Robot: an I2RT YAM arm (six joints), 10 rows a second.
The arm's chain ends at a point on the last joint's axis. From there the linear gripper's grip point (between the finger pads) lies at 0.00 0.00 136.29 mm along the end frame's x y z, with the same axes.
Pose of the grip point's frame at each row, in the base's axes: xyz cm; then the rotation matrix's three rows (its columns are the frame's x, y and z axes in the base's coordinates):
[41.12, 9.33, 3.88], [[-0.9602, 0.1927, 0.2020], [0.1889, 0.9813, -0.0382], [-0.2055, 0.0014, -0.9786]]
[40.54, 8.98, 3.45], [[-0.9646, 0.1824, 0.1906], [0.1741, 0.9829, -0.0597], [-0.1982, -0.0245, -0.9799]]
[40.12, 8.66, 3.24], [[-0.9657, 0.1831, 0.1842], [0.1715, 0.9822, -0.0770], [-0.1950, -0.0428, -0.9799]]
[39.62, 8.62, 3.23], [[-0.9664, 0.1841, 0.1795], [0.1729, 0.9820, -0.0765], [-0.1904, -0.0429, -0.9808]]
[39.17, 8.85, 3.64], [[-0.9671, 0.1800, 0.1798], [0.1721, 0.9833, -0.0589], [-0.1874, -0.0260, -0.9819]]
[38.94, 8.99, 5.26], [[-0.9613, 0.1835, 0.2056], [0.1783, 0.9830, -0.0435], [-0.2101, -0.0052, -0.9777]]
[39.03, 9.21, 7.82], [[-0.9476, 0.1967, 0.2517], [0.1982, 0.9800, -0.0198], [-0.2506, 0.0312, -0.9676]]
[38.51, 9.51, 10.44], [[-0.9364, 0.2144, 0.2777], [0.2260, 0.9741, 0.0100], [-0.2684, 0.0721, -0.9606]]
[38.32, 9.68, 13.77], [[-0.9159, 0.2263, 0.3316], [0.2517, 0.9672, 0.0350], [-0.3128, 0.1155, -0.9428]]
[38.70, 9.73, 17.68], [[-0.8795, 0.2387, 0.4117], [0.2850, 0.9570, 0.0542], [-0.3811, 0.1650, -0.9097]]
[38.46, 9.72, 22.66], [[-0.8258, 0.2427, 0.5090], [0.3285, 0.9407, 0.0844], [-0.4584, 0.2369, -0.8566]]
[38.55, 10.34, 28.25], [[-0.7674, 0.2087, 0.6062], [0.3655, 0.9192, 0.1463], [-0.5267, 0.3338, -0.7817]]
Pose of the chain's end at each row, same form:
[38.37, 9.85, 17.22], [[-0.9602, 0.1927, 0.2020], [0.1889, 0.9813, -0.0382], [-0.2055, 0.0014, -0.9786]]
[37.94, 9.79, 16.81], [[-0.9646, 0.1824, 0.1906], [0.1741, 0.9829, -0.0597], [-0.1982, -0.0245, -0.9799]]
[37.61, 9.71, 16.60], [[-0.9657, 0.1831, 0.1842], [0.1715, 0.9822, -0.0770], [-0.1950, -0.0428, -0.9799]]
[37.17, 9.66, 16.60], [[-0.9664, 0.1841, 0.1795], [0.1729, 0.9820, -0.0765], [-0.1904, -0.0429, -0.9808]]
[36.72, 9.65, 17.02], [[-0.9671, 0.1800, 0.1798], [0.1721, 0.9833, -0.0589], [-0.1874, -0.0260, -0.9819]]
[36.14, 9.58, 18.59], [[-0.9613, 0.1835, 0.2056], [0.1783, 0.9830, -0.0435], [-0.2101, -0.0052, -0.9777]]
[35.60, 9.48, 21.01], [[-0.9476, 0.1967, 0.2517], [0.1982, 0.9800, -0.0198], [-0.2506, 0.0312, -0.9676]]
[34.73, 9.37, 23.53], [[-0.9364, 0.2144, 0.2777], [0.2260, 0.9741, 0.0100], [-0.2684, 0.0721, -0.9606]]
[33.80, 9.20, 26.62], [[-0.9159, 0.2263, 0.3316], [0.2517, 0.9672, 0.0350], [-0.3128, 0.1155, -0.9428]]
[33.09, 8.99, 30.08], [[-0.8795, 0.2387, 0.4117], [0.2850, 0.9570, 0.0542], [-0.3811, 0.1650, -0.9097]]
[31.52, 8.57, 34.33], [[-0.8258, 0.2427, 0.5090], [0.3285, 0.9407, 0.0844], [-0.4584, 0.2369, -0.8566]]
[30.29, 8.35, 38.90], [[-0.7674, 0.2087, 0.6062], [0.3655, 0.9192, 0.1463], [-0.5267, 0.3338, -0.7817]]

